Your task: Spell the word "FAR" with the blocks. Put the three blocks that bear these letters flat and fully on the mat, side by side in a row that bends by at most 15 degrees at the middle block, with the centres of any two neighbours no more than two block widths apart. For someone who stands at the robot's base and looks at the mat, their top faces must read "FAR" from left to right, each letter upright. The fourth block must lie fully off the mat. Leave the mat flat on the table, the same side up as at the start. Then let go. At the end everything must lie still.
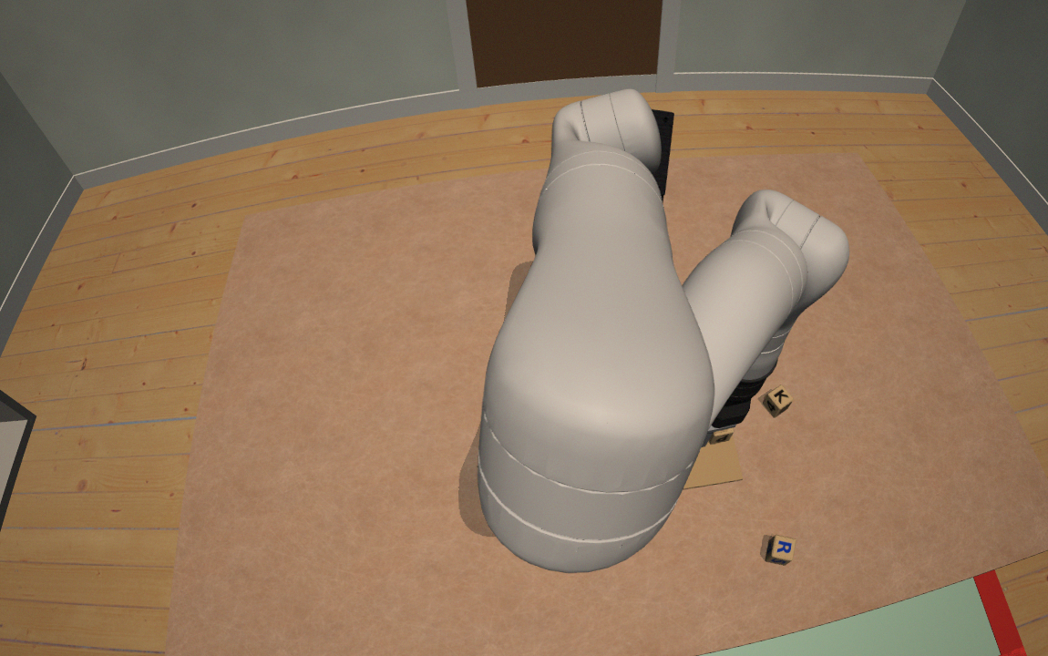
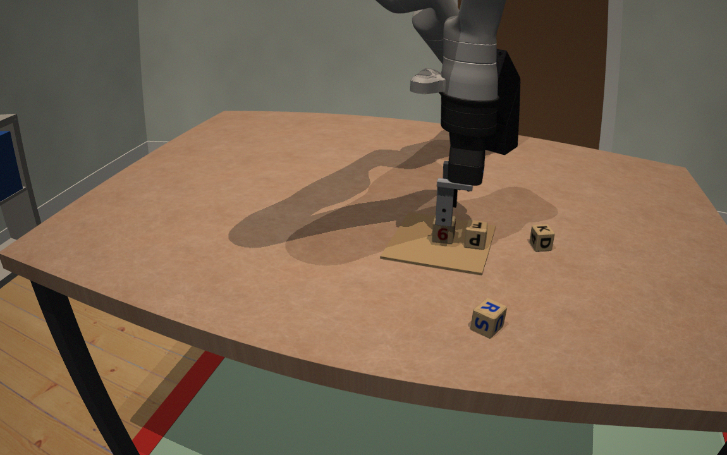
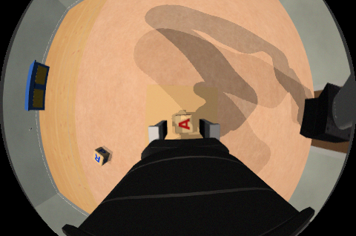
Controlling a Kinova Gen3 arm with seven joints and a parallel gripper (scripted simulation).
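Right now my hand is 60 mm above the tan mat. Also, from my hand: F block 50 mm to the left, 40 mm below; then R block 190 mm ahead, 90 mm to the left, 40 mm below; then K block 150 mm to the left, 40 mm below, 30 mm behind.
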